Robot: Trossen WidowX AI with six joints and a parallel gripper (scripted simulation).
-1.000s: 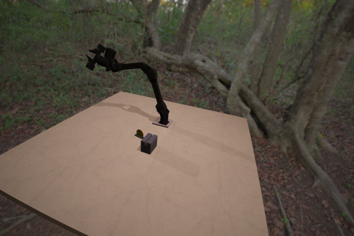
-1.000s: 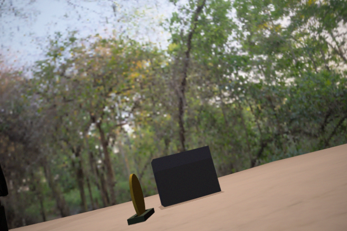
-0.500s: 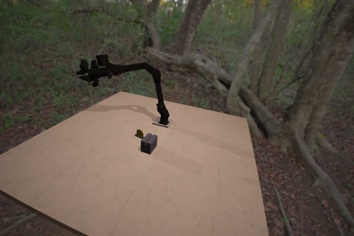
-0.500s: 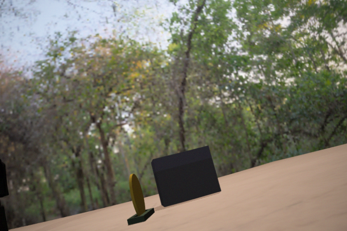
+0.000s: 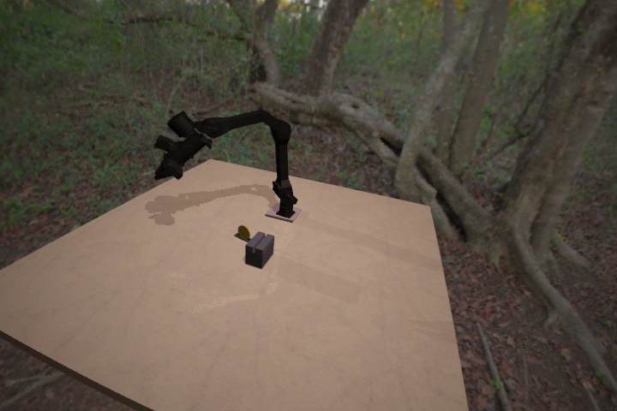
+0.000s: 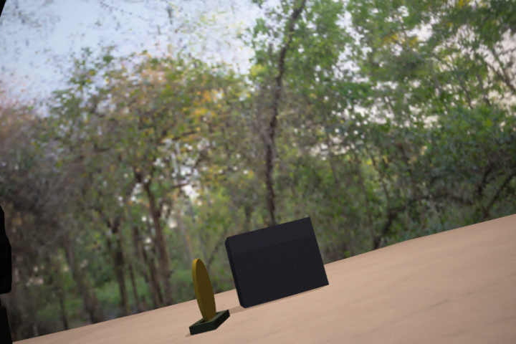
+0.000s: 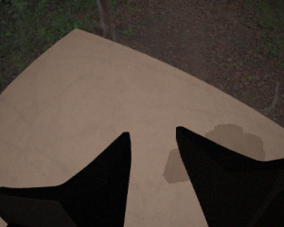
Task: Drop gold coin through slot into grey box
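Right now my gripper tip is 28 cm to the right of the gold coin, 19 cm above it and 12 cm past it.
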